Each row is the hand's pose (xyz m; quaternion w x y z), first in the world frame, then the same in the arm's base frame.
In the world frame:
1: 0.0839 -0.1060 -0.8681 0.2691 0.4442 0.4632 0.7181
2: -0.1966 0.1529 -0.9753 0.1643 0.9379 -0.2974 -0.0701
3: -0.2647 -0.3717 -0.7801 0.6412 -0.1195 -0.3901 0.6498
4: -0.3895 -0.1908 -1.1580 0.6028 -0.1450 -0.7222 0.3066
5: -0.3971 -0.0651 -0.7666 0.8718 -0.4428 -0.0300 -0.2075
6: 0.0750 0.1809 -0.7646 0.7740 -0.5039 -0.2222 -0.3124
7: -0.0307 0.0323 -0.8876 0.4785 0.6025 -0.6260 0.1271
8: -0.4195 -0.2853 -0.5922 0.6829 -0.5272 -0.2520 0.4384
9: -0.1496 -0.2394 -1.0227 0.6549 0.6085 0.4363 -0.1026
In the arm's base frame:
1: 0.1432 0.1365 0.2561 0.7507 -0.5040 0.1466 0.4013
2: 0.5197 0.0961 0.1386 0.1577 0.2697 -0.3903 0.8661
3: 0.0692 -0.1960 -0.0335 0.0770 0.8921 0.4061 -0.1824
4: 0.4391 -0.3303 0.1568 0.4270 0.6385 0.6145 -0.1802
5: 0.3550 -0.0617 -0.1429 0.0664 -0.3146 -0.7716 -0.5489
6: 0.3140 0.3718 0.1634 0.1670 0.2335 0.7856 0.5482
7: 0.3101 0.1533 0.1890 0.1203 0.1753 0.6456 -0.7335
8: 0.1201 -0.1360 -0.2795 0.1323 0.8468 0.4234 0.2934
9: 0.2261 -0.1601 0.2189 0.8118 0.0938 -0.5303 0.2257

